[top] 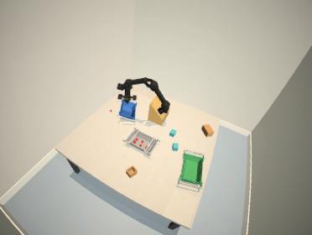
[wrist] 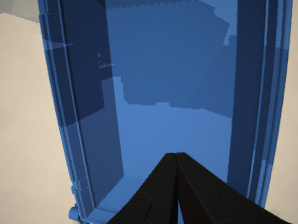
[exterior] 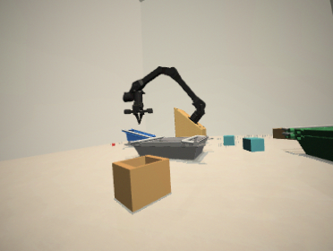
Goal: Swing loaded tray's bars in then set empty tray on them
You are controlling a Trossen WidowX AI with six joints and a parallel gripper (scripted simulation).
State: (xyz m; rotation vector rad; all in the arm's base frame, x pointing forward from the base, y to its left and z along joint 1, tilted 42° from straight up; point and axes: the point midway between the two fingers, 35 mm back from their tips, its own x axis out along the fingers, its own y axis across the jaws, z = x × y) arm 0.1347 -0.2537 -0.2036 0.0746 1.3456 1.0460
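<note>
My gripper tip is now 80 mm above the blue tray. Round my gripper tip: brown block (320 mm behind, 830 mm to the left, 100 mm below); then small brown box (520 mm ahead, 480 mm to the left, 120 mm below).
</note>
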